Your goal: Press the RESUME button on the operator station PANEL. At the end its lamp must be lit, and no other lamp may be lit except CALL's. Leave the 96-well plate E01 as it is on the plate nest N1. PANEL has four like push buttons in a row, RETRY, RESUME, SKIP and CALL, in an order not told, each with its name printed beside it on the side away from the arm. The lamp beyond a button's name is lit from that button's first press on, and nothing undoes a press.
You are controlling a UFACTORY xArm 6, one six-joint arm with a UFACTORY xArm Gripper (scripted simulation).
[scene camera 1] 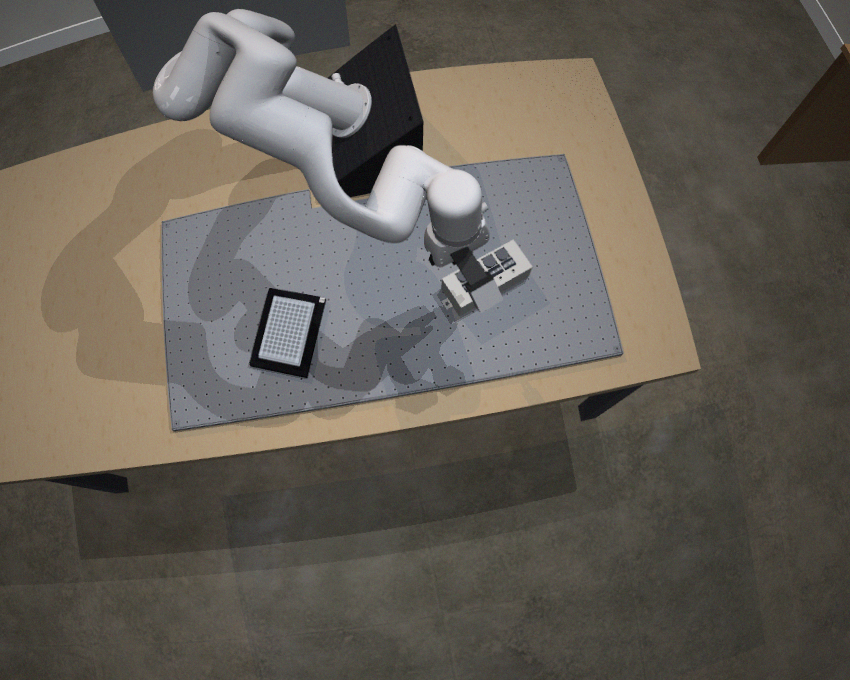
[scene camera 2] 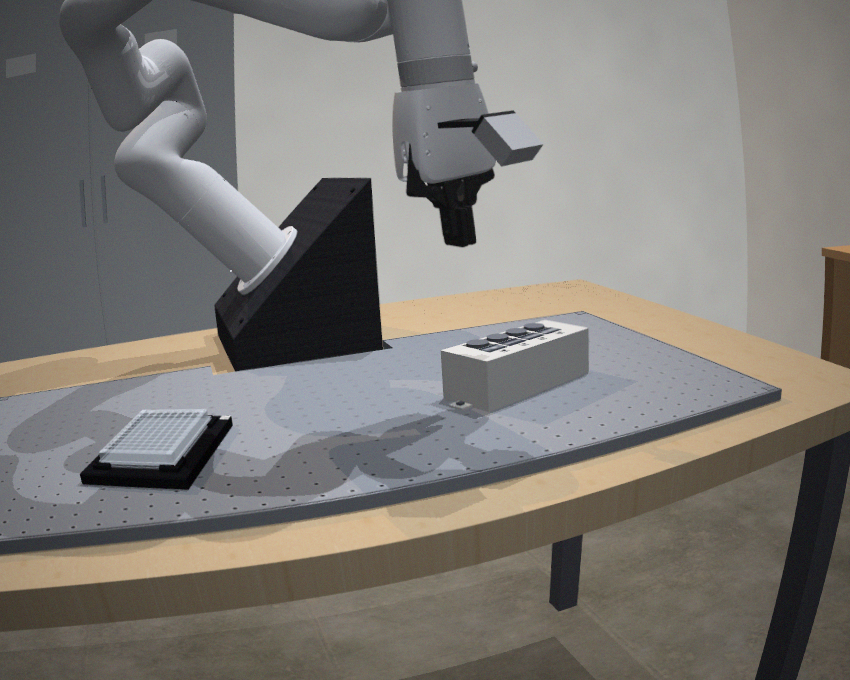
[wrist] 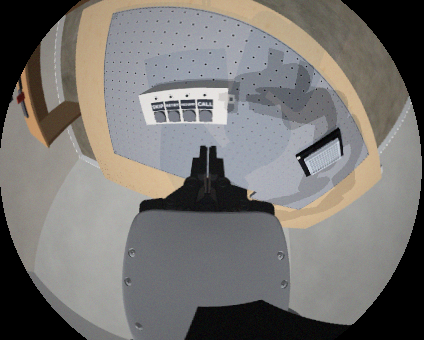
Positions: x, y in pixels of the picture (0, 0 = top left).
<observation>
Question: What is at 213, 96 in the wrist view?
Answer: An operator panel.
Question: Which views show the 96-well plate E01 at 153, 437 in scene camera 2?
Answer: Scene camera 1, scene camera 2 and the wrist view: all of them.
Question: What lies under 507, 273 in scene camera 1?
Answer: An operator panel.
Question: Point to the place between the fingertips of the gripper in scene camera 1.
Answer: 459, 259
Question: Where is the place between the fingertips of the gripper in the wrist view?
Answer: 208, 156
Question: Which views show the gripper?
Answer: Scene camera 1, scene camera 2 and the wrist view: all of them.
</observation>
